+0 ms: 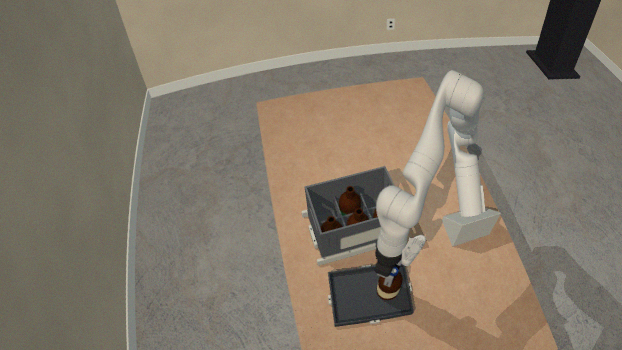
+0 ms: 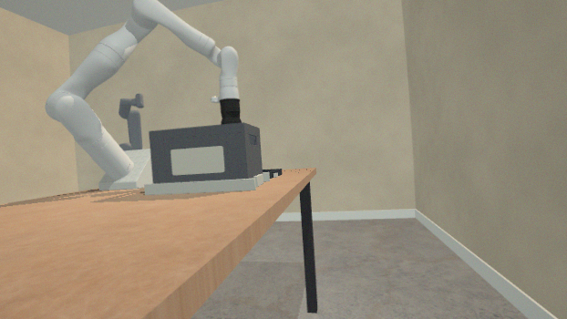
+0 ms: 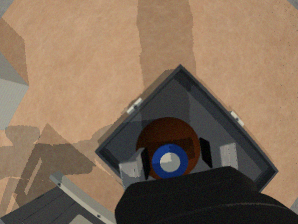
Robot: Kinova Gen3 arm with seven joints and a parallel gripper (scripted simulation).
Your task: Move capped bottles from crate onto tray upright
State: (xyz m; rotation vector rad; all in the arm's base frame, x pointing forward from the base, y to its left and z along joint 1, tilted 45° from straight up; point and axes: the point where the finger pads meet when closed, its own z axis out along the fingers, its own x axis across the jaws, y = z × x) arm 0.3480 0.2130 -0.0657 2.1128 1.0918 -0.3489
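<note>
The crate lies 270 mm to the right of my hand, 60 mm below it and 60 mm ahead of it. Round my hand: dark tray: 130 mm below, 50 mm ahead.
</note>
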